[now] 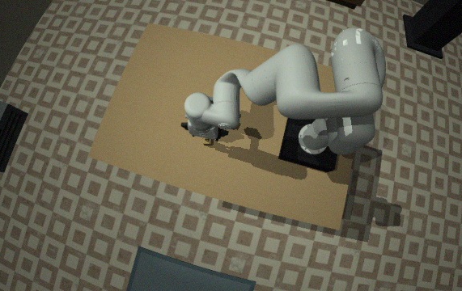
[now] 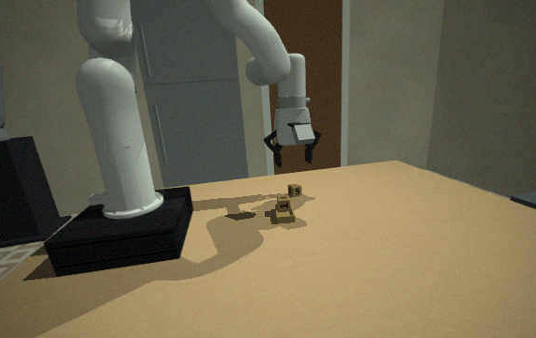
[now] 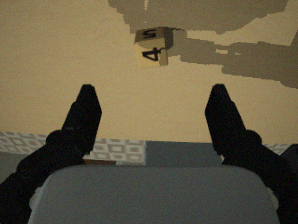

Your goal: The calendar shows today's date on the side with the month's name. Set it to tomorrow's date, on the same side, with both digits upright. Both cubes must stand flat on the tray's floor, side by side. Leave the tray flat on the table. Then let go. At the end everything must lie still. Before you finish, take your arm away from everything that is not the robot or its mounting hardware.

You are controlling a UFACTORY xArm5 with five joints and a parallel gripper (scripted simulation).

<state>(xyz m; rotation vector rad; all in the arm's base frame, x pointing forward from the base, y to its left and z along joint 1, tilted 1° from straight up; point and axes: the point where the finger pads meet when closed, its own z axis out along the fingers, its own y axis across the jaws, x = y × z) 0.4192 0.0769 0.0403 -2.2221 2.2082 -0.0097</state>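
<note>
The wooden date cube is 90 mm below my hand. From my hand the other things lie so: wooden calendar tray 70 mm behind, 120 mm to the right, 100 mm below.
</note>
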